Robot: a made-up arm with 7 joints.
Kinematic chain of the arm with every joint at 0, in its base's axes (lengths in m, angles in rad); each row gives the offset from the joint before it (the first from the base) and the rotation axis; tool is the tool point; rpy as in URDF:
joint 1: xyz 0 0 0.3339 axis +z
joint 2: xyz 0 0 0 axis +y
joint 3: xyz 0 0 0.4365 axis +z
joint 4: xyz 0.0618 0 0 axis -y
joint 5: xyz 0.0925 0 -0.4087 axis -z
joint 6: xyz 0 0 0 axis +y
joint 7: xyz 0.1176 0 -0.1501 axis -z
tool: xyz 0 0 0 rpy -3.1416 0 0
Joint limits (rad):
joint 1: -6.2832..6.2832
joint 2: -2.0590..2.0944
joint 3: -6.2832..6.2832
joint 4: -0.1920..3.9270
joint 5: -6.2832..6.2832
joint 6: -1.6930..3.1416
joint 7: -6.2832..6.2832
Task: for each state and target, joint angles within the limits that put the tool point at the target. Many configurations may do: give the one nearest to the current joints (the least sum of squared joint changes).
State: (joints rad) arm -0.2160 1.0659 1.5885 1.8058 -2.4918 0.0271 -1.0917
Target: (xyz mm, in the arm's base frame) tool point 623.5 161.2 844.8
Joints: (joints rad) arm -0.6809 1.0844 1.8973 1.8693 -2.4426 -0.1848 -1.0917
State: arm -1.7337 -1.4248 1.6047 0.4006 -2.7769 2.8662 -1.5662
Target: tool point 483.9 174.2 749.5
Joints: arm -1.8132 -1.0805 1.2137 0.9464 -2.7440 2.6339 -1.5662
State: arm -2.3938 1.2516 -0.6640 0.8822 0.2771 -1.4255 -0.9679
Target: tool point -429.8 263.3 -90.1
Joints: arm -2.8846 1.7259 -0.6888 0.8701 0.2679 -1.1537 -0.9679
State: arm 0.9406 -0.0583 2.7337 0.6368 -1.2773 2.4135 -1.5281
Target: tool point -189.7 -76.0 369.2
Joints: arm 1.2319 -0.1406 3.0246 0.3129 -0.8113 2.3344 -1.5281
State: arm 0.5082 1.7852 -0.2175 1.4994 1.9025 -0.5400 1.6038
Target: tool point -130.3 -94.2 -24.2
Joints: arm 0.2820 2.0944 0.2005 0.7027 2.2754 -0.4429 1.6038
